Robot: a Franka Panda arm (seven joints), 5 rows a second.
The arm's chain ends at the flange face. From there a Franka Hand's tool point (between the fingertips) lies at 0.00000 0.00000 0.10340 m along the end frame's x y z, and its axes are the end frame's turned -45 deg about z.
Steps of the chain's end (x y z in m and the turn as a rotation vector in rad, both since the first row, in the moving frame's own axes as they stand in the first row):
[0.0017 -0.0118 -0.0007 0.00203 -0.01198 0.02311]
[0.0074 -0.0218 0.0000 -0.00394 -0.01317 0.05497]
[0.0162 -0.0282 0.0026 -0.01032 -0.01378 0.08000]
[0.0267 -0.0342 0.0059 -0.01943 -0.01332 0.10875]
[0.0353 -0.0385 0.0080 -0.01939 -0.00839 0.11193]
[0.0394 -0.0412 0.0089 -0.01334 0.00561 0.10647]
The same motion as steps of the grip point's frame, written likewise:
[0.0088 -0.0082 -0.0007 0.00991 -0.00704 0.02311]
[0.0194 -0.0109 0.0000 0.00653 -0.01210 0.05497]
[0.0296 -0.0088 0.0026 0.00245 -0.01704 0.08000]
[0.0406 -0.0050 0.0059 -0.00432 -0.02316 0.10875]
[0.0501 -0.0016 0.0080 -0.00778 -0.01964 0.11193]
[0.0564 0.0001 0.0089 -0.01340 -0.00547 0.10647]

